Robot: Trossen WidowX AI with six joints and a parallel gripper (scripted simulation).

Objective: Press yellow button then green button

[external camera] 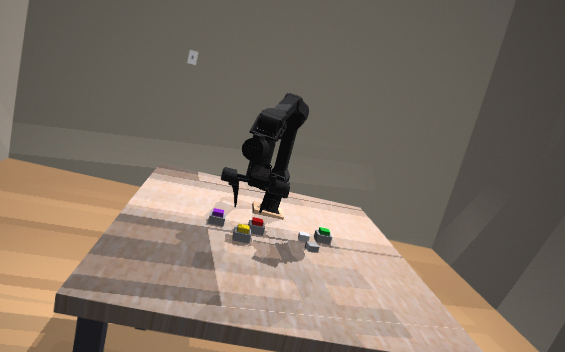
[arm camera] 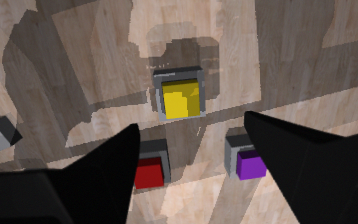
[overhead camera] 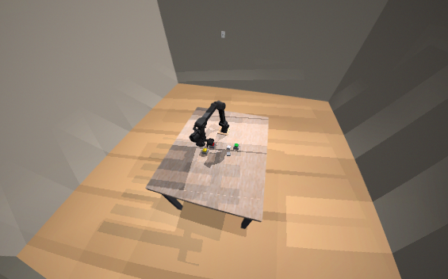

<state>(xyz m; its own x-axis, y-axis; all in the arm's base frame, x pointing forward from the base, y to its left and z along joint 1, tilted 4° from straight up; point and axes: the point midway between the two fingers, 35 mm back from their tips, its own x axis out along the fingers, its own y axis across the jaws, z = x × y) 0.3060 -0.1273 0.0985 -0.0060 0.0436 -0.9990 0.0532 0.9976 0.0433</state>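
My gripper tip is 6 cm above the yellow button. Also, from my gripper tip: green button (12 cm behind, 28 cm to the left, 6 cm below); then purple button (10 cm behind, 7 cm to the right, 6 cm below); then red button (8 cm behind, 5 cm to the left, 6 cm below).
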